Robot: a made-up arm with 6 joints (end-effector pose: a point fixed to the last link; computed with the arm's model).
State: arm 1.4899 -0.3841 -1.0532 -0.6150 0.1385 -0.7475
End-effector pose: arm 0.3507 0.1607 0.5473 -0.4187 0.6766 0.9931
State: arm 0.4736 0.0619 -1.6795 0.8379 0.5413 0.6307
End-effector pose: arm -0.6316 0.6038 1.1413 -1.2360 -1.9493 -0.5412
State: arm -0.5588 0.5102 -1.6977 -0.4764 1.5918 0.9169
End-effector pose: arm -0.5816 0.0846 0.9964 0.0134 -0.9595 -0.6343
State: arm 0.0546 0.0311 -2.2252 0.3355 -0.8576 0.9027
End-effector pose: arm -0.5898 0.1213 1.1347 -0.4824 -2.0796 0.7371
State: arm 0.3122 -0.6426 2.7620 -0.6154 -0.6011 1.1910
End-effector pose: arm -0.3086 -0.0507 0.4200 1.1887 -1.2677 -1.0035
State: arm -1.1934 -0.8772 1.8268 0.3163 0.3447 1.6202
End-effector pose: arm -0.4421 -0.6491 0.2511 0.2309 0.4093 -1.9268
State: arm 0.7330 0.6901 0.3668 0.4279 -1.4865 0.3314
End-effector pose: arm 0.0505 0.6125 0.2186 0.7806 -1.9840 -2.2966
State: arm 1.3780 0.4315 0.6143 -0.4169 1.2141 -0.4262
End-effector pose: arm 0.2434 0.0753 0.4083 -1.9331 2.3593 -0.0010
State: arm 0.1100 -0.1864 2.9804 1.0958 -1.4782 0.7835
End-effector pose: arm -0.8746 -0.1202 0.7797 -1.1694 -1.8293 -0.0123
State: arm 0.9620 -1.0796 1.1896 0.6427 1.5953 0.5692
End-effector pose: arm -0.4301 1.0189 0.4606 -1.0413 -0.7051 1.3030
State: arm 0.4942 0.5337 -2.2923 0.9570 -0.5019 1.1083
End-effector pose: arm -0.9680 0.4634 0.8713 -1.3052 -2.7369 -0.3432
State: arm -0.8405 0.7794 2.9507 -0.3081 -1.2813 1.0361
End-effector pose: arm -0.2105 -0.3267 0.8099 -1.8658 2.1334 -0.4971
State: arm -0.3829 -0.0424 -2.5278 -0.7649 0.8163 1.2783
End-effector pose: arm -0.2434 0.1020 0.7606 0.4927 -0.2399 -0.3801
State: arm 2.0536 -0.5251 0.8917 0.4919 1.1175 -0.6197
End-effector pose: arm 0.5358 0.4559 0.0887 -1.0669 1.3653 1.5706
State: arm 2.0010 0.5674 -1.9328 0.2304 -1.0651 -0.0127
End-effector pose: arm 0.3233 0.5454 1.0024 -2.1766 0.6247 0.7912
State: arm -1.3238 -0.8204 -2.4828 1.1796 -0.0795 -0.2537
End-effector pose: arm -0.2221 -0.1941 1.1580 -0.7140 -1.7768 1.3349
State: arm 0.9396 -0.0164 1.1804 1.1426 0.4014 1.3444
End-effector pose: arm -0.3764 0.8308 0.0828 -0.8534 -0.4815 1.9762
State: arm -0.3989 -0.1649 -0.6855 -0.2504 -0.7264 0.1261
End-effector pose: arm -0.6147 0.6141 0.6102 1.0574 0.5099 -2.8434
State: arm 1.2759 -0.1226 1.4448 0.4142 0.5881 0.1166
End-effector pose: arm -0.2142 0.5455 -0.0414 -1.2943 1.2266 2.5134
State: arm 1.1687 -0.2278 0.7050 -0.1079 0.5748 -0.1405
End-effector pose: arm 0.1298 0.4886 0.0721 -1.5906 1.5167 1.7003
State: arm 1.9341 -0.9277 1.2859 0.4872 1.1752 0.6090
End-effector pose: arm 0.3933 0.7960 0.2912 -1.0977 0.0752 0.9923
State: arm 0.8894 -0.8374 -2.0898 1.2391 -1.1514 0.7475
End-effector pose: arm -0.2099 0.4024 1.1761 -1.5640 -0.9144 0.6886
